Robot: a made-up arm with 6 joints. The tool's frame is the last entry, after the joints.
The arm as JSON. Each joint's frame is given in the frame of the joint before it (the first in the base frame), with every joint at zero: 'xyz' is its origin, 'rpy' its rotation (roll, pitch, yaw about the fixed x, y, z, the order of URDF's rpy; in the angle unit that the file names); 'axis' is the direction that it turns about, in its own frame. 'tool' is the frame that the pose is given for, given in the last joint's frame.
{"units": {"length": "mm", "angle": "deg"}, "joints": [
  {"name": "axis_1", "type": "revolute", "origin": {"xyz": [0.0, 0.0, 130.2], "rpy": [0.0, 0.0, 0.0]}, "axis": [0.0, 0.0, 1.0]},
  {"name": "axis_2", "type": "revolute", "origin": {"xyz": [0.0, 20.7, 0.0], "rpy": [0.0, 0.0, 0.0]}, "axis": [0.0, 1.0, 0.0]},
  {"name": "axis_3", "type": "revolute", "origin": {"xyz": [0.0, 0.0, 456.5], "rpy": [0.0, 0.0, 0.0]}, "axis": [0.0, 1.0, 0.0]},
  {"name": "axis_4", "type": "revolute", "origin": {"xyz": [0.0, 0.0, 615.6], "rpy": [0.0, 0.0, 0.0]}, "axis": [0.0, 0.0, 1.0]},
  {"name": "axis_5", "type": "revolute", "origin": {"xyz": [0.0, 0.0, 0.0], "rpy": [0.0, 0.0, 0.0]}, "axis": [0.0, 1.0, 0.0]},
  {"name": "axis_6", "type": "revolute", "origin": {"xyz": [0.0, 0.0, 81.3], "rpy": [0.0, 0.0, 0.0]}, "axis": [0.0, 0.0, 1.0]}
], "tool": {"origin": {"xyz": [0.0, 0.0, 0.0], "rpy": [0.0, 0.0, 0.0]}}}
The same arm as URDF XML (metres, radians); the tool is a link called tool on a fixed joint. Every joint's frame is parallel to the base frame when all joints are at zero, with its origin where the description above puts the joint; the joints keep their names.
<robot name="arm">
<joint name="tool_fixed" type="fixed"><parent link="link6"/><child link="tool"/><origin xyz="0 0 0" rpy="0 0 0"/></joint>
<joint name="axis_6" type="continuous"><parent link="link5"/><child link="link6"/><origin xyz="0 0 0.0813" rpy="0 0 0"/><axis xyz="0 0 1"/></joint>
<joint name="axis_5" type="continuous"><parent link="link4"/><child link="link5"/><origin xyz="0 0 0" rpy="0 0 0"/><axis xyz="0 1 0"/></joint>
<joint name="axis_4" type="continuous"><parent link="link3"/><child link="link4"/><origin xyz="0 0 0.6156" rpy="0 0 0"/><axis xyz="0 0 1"/></joint>
<joint name="axis_3" type="continuous"><parent link="link2"/><child link="link3"/><origin xyz="0 0 0.4565" rpy="0 0 0"/><axis xyz="0 1 0"/></joint>
<joint name="axis_2" type="continuous"><parent link="link1"/><child link="link2"/><origin xyz="0 0.0207 0" rpy="0 0 0"/><axis xyz="0 1 0"/></joint>
<joint name="axis_1" type="continuous"><parent link="base_link"/><child link="link1"/><origin xyz="0 0 0.1302" rpy="0 0 0"/><axis xyz="0 0 1"/></joint>
<link name="base_link"/>
<link name="link1"/>
<link name="link2"/>
<link name="link3"/>
<link name="link4"/>
<link name="link5"/>
<link name="link6"/>
<link name="tool"/>
</robot>

